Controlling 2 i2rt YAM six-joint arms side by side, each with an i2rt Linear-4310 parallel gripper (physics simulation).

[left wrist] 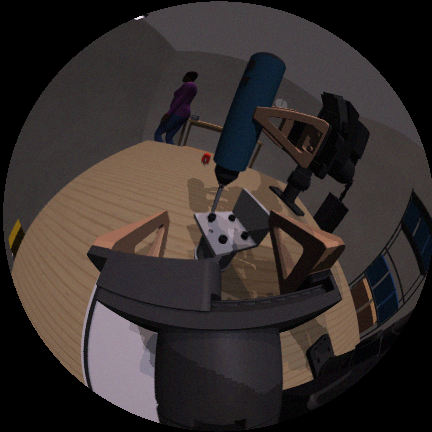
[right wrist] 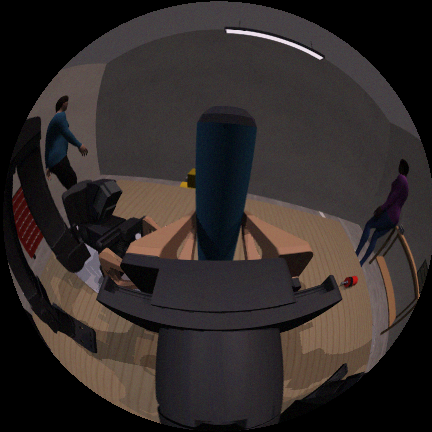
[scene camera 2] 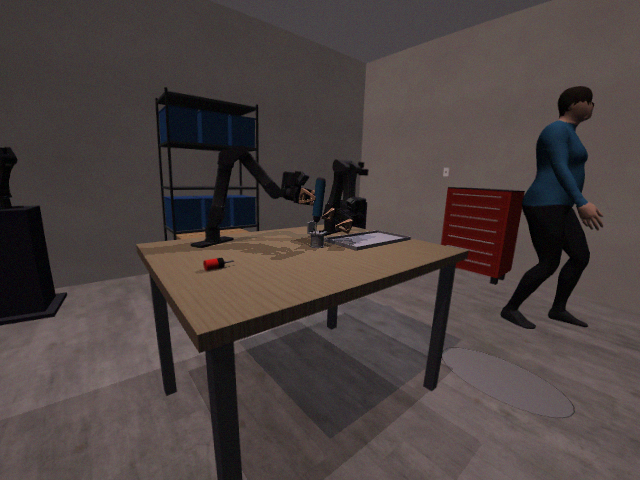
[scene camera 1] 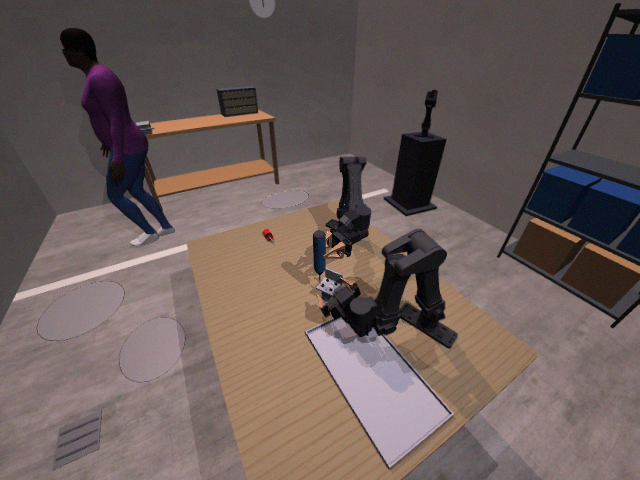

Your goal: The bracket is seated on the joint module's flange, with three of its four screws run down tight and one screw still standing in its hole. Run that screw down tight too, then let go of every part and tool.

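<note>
The bracket, a pale plate with an upright wall, sits on the joint module, inside the open left gripper; the fingers stand apart from it. Several dark screw heads show in the plate. The right gripper is shut on the blue screwdriver, upright over the bracket. In the left wrist view its tip meets the upper-left screw head; how high that screw stands is too small to tell.
A red-and-black screwdriver lies on the table, away from the arms. A white tray lies beside the module, partly under the left arm. Two people stand beyond the table.
</note>
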